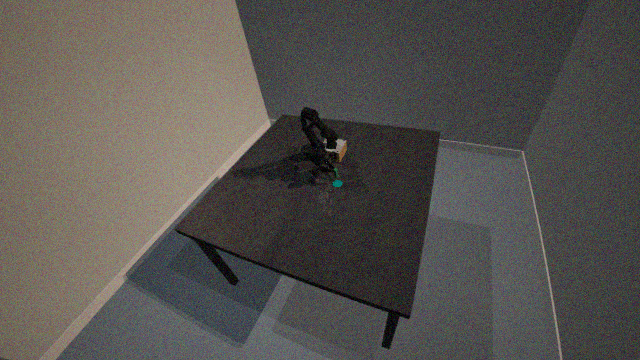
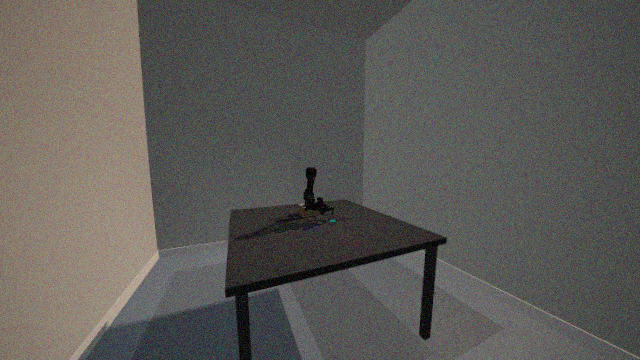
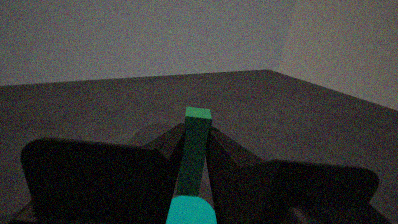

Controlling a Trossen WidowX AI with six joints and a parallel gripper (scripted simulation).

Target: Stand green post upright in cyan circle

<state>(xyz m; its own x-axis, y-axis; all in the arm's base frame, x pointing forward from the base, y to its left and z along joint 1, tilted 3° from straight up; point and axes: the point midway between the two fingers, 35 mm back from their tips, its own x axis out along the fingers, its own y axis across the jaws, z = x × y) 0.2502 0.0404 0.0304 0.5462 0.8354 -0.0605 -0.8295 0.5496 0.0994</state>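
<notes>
Now: gripper tip 100 mm above the circle. From my gripper tip the other things lie so: green post (20 mm below).
</notes>
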